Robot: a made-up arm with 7 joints. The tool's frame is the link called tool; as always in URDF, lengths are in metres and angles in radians. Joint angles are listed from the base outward.
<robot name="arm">
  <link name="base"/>
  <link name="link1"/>
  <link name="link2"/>
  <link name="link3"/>
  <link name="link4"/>
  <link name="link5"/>
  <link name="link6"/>
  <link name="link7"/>
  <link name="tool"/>
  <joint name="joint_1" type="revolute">
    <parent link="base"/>
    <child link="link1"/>
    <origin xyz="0 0 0.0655" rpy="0 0 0"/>
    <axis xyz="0 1 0"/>
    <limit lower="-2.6" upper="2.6"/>
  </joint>
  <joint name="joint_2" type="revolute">
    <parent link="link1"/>
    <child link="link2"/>
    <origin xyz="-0.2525 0.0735 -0.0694" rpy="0 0 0"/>
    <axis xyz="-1 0 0"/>
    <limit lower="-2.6" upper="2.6"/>
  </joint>
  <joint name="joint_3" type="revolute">
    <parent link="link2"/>
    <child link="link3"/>
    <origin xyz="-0.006 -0.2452 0.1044" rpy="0 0 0"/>
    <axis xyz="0 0 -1"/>
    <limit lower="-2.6" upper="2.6"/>
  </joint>
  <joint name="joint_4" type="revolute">
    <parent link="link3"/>
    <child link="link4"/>
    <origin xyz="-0.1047 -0.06 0.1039" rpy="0 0 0"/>
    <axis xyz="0 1 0"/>
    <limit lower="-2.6" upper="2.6"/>
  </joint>
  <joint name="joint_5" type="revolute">
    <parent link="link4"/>
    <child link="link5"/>
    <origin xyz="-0.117 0.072 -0.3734" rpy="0 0 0"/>
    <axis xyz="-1 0 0"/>
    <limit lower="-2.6" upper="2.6"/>
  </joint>
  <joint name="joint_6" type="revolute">
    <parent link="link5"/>
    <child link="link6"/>
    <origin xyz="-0.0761 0.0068 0.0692" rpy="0 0 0"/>
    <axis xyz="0 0 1"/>
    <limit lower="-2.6" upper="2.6"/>
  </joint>
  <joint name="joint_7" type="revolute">
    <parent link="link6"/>
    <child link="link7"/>
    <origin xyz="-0.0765 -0.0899 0.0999" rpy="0 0 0"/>
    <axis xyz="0 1 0"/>
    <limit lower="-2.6" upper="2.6"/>
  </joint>
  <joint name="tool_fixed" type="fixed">
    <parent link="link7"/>
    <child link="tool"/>
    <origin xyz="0.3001 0.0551 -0.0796" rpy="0 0 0"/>
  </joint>
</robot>
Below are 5 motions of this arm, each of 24 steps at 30 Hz.
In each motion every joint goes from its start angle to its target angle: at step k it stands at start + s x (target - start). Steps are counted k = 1, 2, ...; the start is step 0. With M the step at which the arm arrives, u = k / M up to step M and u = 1 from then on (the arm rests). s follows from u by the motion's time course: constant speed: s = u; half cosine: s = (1 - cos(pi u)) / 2; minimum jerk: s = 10 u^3 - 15 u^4 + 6 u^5.
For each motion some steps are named. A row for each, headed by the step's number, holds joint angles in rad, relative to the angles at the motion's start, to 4 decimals.
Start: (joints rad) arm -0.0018 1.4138 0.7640 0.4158 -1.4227 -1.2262 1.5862
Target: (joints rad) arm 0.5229 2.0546 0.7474 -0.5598 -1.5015 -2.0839 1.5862
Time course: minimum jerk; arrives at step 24
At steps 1, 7, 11, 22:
1: 0.0004 0.0004 0.0000 -0.0007 -0.0001 -0.0006 0.0000
7: 0.0799 0.0975 -0.0025 -0.1485 -0.0120 -0.1306 0.0000
11: 0.2215 0.2706 -0.0070 -0.4119 -0.0333 -0.3622 0.0000
22: 0.5220 0.6375 -0.0165 -0.9706 -0.0784 -0.8533 0.0000

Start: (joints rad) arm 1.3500 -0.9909 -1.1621 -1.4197 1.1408 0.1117 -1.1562
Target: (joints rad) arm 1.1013 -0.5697 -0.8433 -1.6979 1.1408 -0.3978 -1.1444
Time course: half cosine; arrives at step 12
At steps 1, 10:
1: -0.0042 0.0072 0.0054 -0.0047 0.0000 -0.0087 0.0002
10: -0.2320 0.3930 0.2974 -0.2596 0.0000 -0.4754 0.0110

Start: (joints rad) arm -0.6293 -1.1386 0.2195 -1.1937 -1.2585 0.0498 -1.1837
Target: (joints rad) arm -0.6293 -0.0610 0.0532 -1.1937 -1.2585 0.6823 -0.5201
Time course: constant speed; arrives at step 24
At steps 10, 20, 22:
10: 0.0000 0.4490 -0.0693 0.0000 0.0000 0.2635 0.2765
20: 0.0000 0.8980 -0.1386 0.0000 0.0000 0.5271 0.5530
22: 0.0000 0.9878 -0.1524 0.0000 0.0000 0.5798 0.6083

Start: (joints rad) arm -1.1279 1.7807 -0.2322 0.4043 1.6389 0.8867 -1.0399
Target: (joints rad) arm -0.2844 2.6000 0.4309 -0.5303 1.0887 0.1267 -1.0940
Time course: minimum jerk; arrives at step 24
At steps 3, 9, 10, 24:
3: 0.0135 0.0132 0.0106 -0.0150 -0.0088 -0.0122 -0.0009
9: 0.2321 0.2255 0.1825 -0.2572 -0.1514 -0.2092 -0.0149
10: 0.2924 0.2840 0.2298 -0.3240 -0.1907 -0.2634 -0.0188
24: 0.8435 0.8193 0.6631 -0.9346 -0.5502 -0.7600 -0.0541

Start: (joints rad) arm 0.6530 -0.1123 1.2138 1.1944 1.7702 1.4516 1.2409
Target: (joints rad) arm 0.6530 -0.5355 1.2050 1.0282 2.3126 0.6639 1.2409
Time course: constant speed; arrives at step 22
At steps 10, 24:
10: 0.0000 -0.1924 -0.0040 -0.0755 0.2465 -0.3580 0.0000
24: 0.0000 -0.4232 -0.0088 -0.1662 0.5424 -0.7877 0.0000

